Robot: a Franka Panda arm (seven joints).
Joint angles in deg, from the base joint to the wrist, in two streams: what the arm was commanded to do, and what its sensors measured. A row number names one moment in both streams.
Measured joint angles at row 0: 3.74 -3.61 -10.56 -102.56 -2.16 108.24 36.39
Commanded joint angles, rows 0 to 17: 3.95 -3.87 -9.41 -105.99 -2.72 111.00 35.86; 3.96 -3.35 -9.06 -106.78 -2.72 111.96 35.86; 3.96 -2.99 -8.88 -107.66 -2.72 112.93 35.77; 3.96 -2.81 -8.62 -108.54 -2.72 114.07 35.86; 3.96 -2.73 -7.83 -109.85 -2.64 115.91 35.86; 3.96 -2.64 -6.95 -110.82 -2.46 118.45 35.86; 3.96 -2.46 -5.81 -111.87 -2.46 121.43 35.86; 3.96 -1.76 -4.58 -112.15 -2.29 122.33 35.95; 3.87 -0.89 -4.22 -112.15 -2.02 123.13 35.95; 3.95 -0.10 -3.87 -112.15 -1.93 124.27 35.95; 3.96 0.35 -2.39 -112.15 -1.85 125.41 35.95; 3.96 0.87 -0.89 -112.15 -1.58 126.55 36.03; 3.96 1.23 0.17 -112.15 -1.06 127.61 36.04; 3.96 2.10 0.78 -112.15 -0.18 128.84 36.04; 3.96 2.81 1.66 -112.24 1.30 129.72 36.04; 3.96 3.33 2.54 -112.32 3.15 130.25 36.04; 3.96 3.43 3.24 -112.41 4.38 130.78 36.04; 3.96 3.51 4.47 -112.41 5.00 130.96 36.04
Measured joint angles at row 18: 4.46 3.16 1.82 -111.95 2.01 128.96 36.40
